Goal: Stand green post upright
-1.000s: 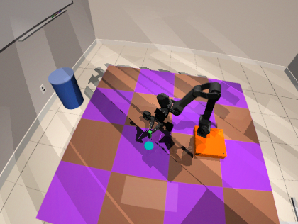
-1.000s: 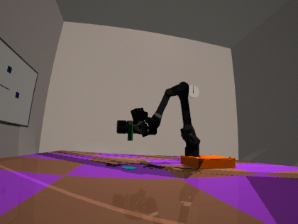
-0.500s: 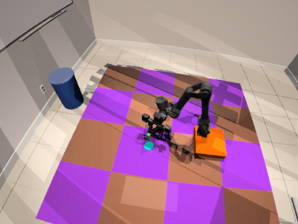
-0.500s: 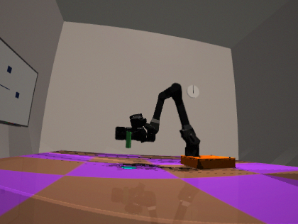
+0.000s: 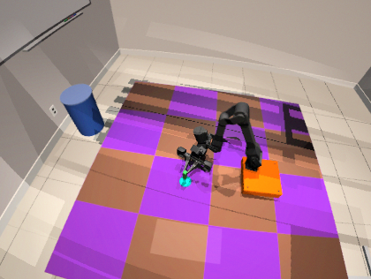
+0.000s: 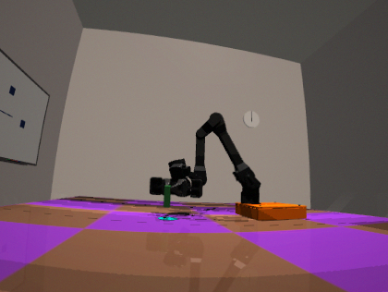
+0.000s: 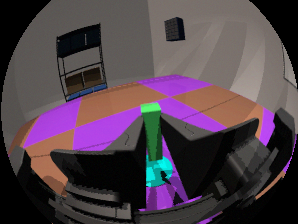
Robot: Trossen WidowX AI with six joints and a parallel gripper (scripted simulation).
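My gripper tip is now 9 cm above the cyan circle and 1 cm past it. From my gripper tip the other things lie so: green post 2 cm below.
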